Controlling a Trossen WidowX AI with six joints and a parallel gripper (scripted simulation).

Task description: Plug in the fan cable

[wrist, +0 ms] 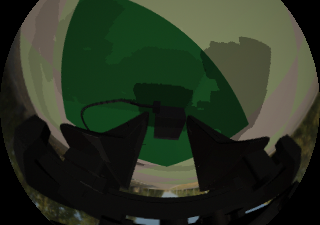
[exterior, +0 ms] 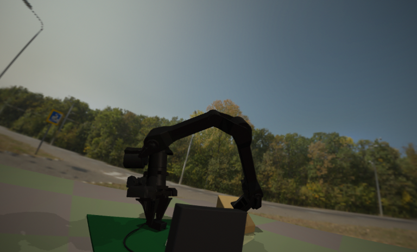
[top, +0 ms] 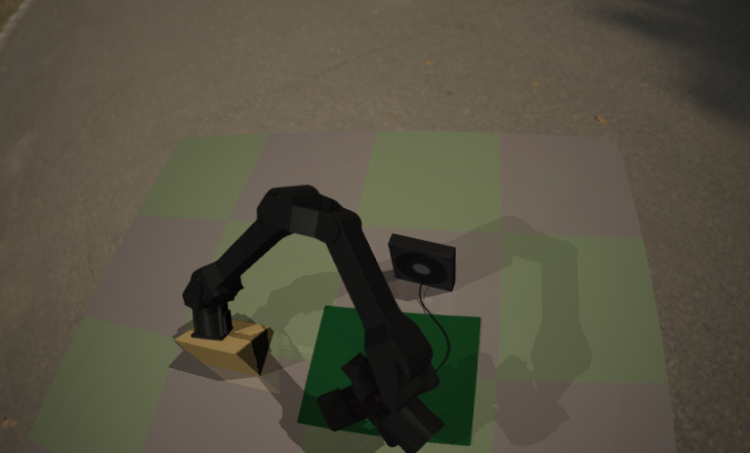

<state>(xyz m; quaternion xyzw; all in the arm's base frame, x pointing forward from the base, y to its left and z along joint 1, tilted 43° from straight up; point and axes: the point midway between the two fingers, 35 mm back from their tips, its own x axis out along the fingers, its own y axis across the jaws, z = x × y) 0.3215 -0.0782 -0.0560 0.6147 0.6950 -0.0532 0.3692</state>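
Now: the green board 5 cm to the left of my gripper tip, 3 cm below it and 2 cm ahead of it. Also, from my gripper tip: black plug (1 cm to the left, 1 cm behind); then black fan (23 cm to the left, 7 cm ahead, 5 cm above).
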